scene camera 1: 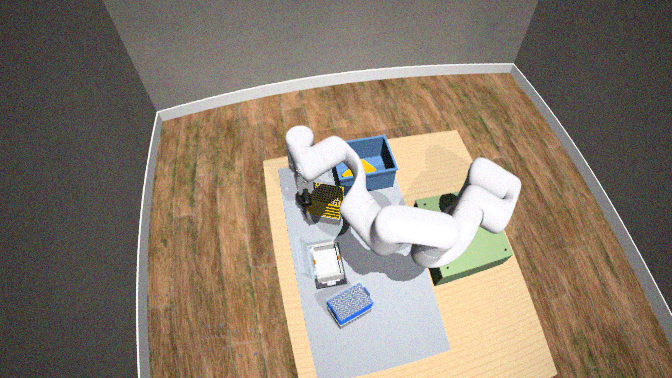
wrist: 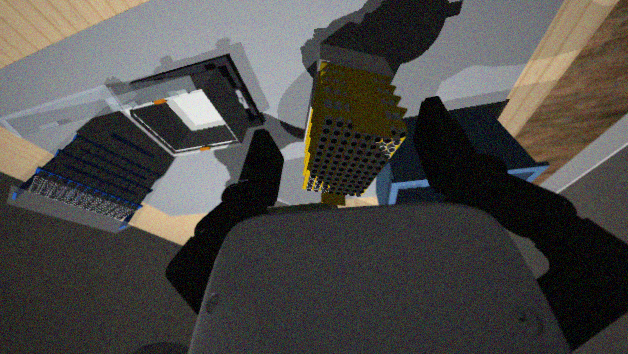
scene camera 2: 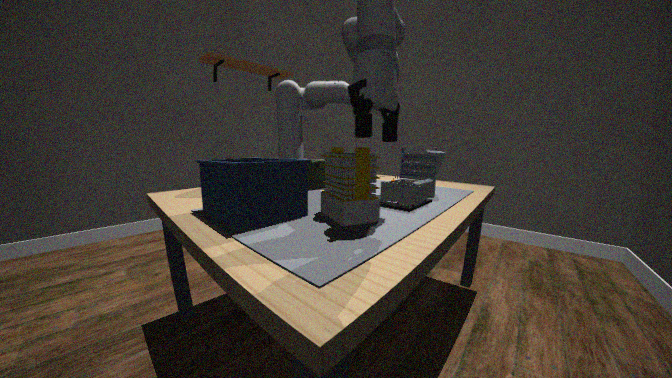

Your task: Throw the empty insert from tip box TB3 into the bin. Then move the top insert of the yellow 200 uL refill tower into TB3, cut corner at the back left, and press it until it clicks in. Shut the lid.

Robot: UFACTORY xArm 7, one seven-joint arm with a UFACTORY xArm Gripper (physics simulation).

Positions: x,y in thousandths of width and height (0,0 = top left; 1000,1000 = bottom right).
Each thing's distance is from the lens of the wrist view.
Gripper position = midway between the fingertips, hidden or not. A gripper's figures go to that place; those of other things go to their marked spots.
my gripper (wrist: 542,374): 0.12 m
clear lid (wrist: 173,278): 0.19 m
blue bin (wrist: 776,383): 0.34 m
grey mat (wrist: 749,174): 0.33 m
The marked spots on the clear lid and the blue bin are 0.39 m apart.
